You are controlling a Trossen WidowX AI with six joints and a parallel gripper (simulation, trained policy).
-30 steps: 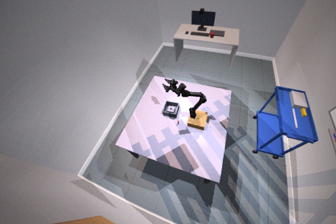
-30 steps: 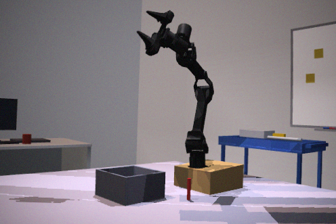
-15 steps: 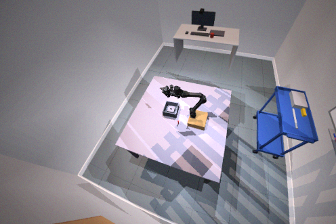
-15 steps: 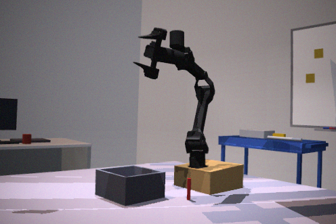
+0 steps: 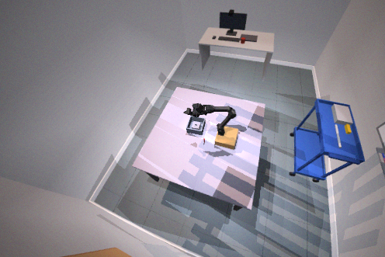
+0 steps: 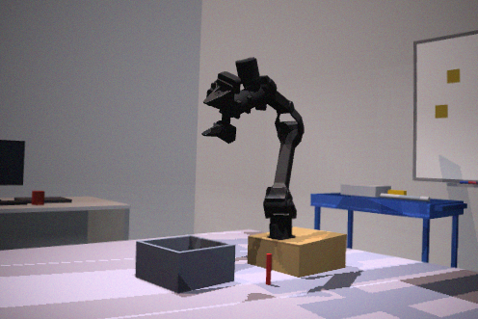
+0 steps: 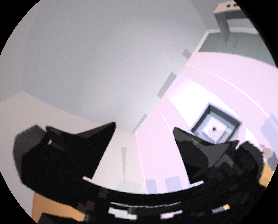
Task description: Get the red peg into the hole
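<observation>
My gripper tip is 380 mm above the red peg, 190 mm past it and 30 mm to the right of it. The rest, counted from my gripper tip: plate 380 mm below, 120 mm to the right, 30 mm behind; grey box 400 mm below, 120 mm to the right, 30 mm behind.
</observation>
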